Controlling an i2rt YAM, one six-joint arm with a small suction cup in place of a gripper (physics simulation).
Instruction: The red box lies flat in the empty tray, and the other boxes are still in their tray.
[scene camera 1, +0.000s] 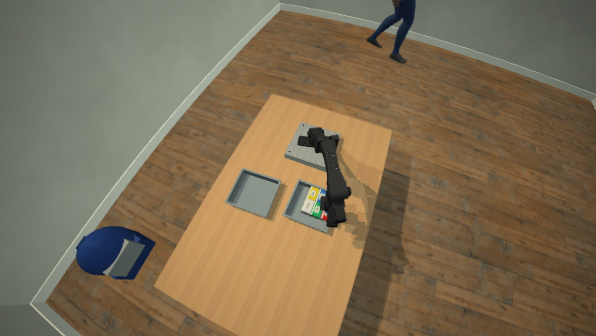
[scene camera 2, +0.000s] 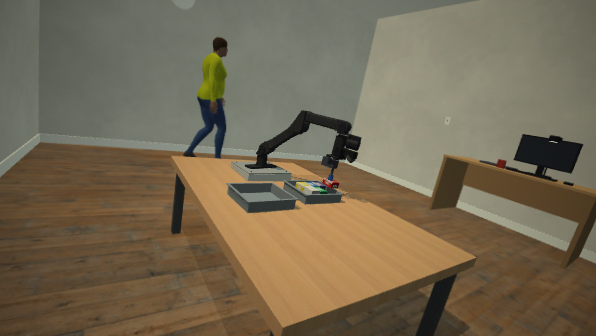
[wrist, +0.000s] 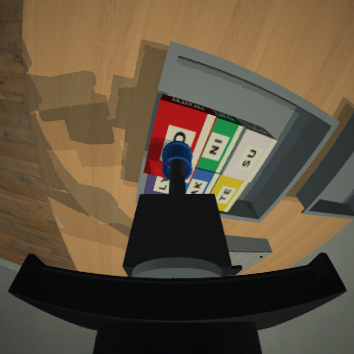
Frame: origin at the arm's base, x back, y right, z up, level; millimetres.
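Seen in the pictures: hand, its tool point: (scene camera 2: 329, 181) (wrist: 176, 149); arm's base, origin of its link: (scene camera 2: 261, 166).
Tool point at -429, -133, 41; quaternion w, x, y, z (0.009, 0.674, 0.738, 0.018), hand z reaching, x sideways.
Observation:
Pixels of each thing's top centre, then the offset from my tool point to it, as dx, dy, dz.
- red box, centre of its top: (wrist: 176, 147) (scene camera 1: 327, 212) (scene camera 2: 331, 180) -8, -1, +12
- full grey tray, centre of its top: (wrist: 234, 163) (scene camera 2: 313, 186) (scene camera 1: 311, 204) +35, +84, -37
- green box, centre of its top: (wrist: 215, 146) (scene camera 1: 317, 209) +16, +52, -44
- white box, centre of its top: (wrist: 248, 158) (scene camera 2: 312, 188) (scene camera 1: 308, 205) +26, +103, -39
- yellow box, centre of its top: (wrist: 224, 194) (scene camera 1: 313, 193) +101, +88, -42
- blue box, centre of its top: (wrist: 195, 188) +91, +38, -43
- purple box, centre of its top: (wrist: 163, 182) +82, -13, -42
- empty grey tray, centre of its top: (scene camera 2: 262, 191) (scene camera 1: 253, 191) +48, +412, -37
The red box (wrist: 179, 116) (scene camera 2: 330, 183) (scene camera 1: 324, 215) hangs on my suction cup (wrist: 177, 159) (scene camera 2: 331, 177), lifted a little above the rim at the far corner of the full grey tray (scene camera 1: 293, 201) (scene camera 2: 317, 197) (wrist: 225, 88). The box stays level, label up. Below and beside it in that tray lie a green box (wrist: 219, 140), a white box (wrist: 251, 154), a yellow box (wrist: 228, 186), a blue box (wrist: 201, 177) and a purple box (wrist: 154, 182). The empty grey tray (scene camera 1: 254, 194) (scene camera 2: 260, 205) (wrist: 330, 168) stands right beside the full one.
The arm's grey base plate (scene camera 1: 298, 150) (scene camera 2: 260, 171) sits behind the trays. A person (scene camera 1: 394, 25) (scene camera 2: 212, 96) walks on the floor beyond the table. A blue bin (scene camera 1: 103, 251) stands by the wall. A desk (scene camera 2: 521, 183) with a monitor is at the right.

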